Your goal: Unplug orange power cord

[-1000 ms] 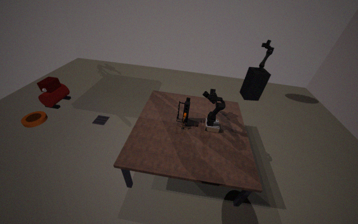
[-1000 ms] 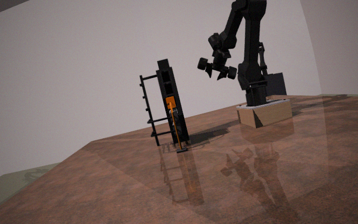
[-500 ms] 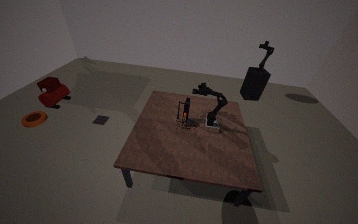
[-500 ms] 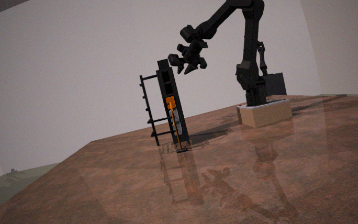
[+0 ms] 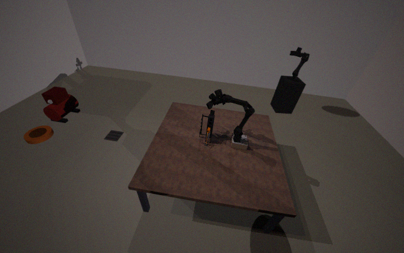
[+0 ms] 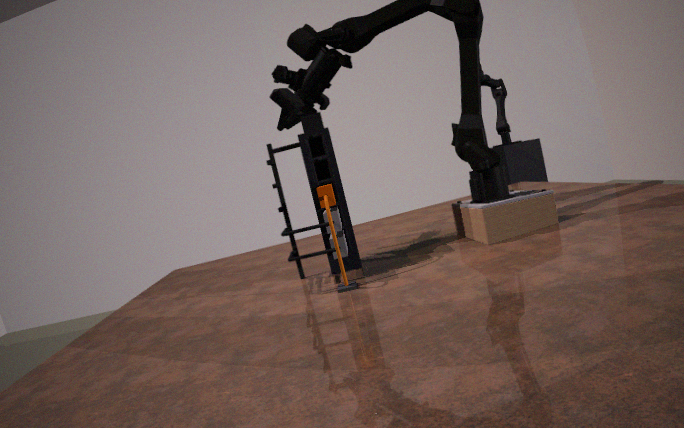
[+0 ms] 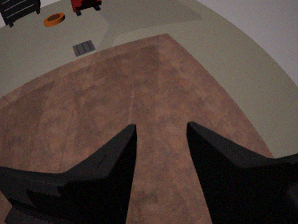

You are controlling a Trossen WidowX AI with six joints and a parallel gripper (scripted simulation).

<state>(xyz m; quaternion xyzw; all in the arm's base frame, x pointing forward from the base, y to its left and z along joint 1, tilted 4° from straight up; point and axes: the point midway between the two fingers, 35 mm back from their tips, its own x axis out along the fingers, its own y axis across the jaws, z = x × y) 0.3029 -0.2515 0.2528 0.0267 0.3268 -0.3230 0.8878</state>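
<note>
Now: gripper tip 20 mm past the orange plug, 220 mm to the right of it and 150 mm above it.
</note>
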